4 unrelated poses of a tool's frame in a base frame.
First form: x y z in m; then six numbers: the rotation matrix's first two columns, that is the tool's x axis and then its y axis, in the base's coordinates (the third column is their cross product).
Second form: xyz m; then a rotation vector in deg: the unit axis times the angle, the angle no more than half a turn. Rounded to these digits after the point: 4 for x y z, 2 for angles.
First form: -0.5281 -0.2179 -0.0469 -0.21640 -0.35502 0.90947 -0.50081 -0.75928 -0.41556
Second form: -0.5281 -0.2179 -0.0469 108.70 -59.78 122.06
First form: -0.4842 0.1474 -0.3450 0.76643 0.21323 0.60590 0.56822 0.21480 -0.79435
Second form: -0.4842 0.1474 -0.3450 -78.02 -40.43 -15.85
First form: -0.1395 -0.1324 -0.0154 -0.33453 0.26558 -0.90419 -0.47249 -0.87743 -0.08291
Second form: -0.1395 -0.1324 -0.0154 -83.66 15.40 128.01
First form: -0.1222 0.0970 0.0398 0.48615 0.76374 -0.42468 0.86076 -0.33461 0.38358
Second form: -0.1222 0.0970 0.0398 124.33 76.48 -12.89
